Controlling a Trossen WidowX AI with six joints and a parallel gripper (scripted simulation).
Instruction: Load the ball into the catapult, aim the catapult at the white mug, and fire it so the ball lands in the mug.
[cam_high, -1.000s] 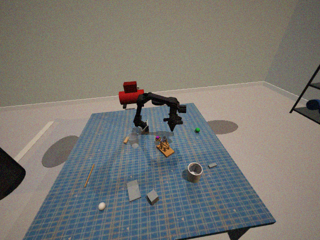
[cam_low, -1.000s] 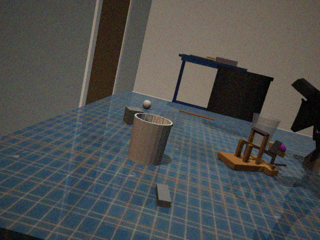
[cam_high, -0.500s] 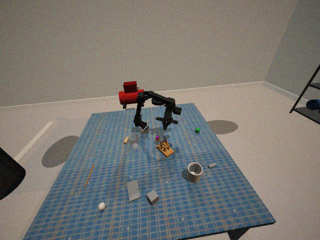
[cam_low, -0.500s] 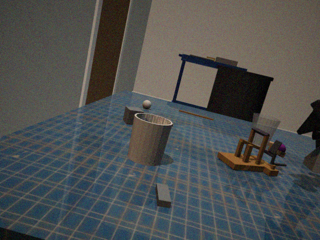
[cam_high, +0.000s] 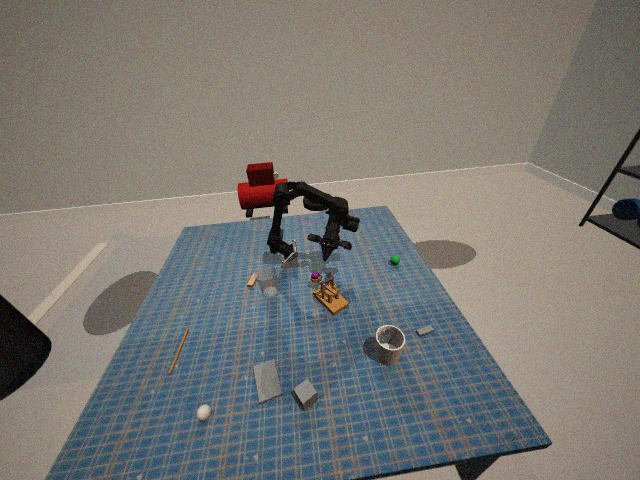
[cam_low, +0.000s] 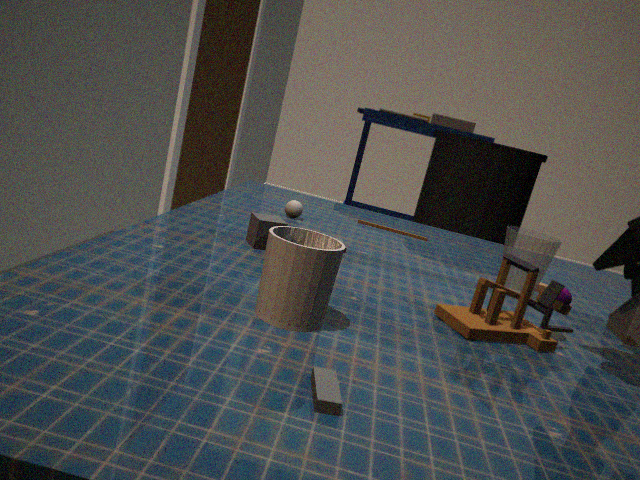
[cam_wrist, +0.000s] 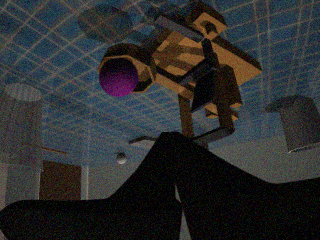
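Now: the purple ball 10 mm ahead of my gripper tip, 50 mm to the right of it and 60 mm below it. Also, from my gripper tip: clear glass: 250 mm to the right, 90 mm below; small wooden block: 90 mm behind, 320 mm to the right, 120 mm below; wooden catapult: 70 mm ahead, 10 mm to the right, 70 mm below.
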